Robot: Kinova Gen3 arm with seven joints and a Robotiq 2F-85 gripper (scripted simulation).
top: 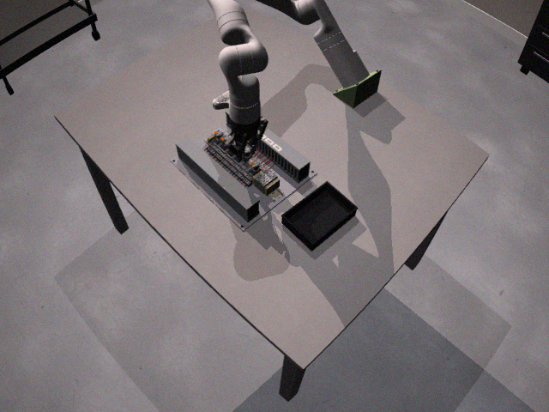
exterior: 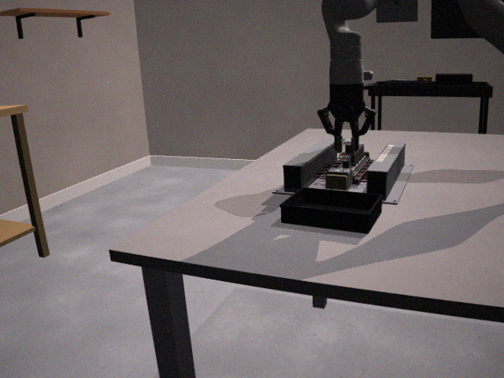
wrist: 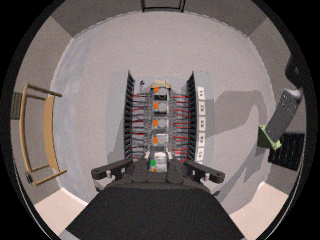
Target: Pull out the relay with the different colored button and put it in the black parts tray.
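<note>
My gripper is now 23 cm to the right of the black parts tray, 7 cm above it and 6 cm past it.
</note>
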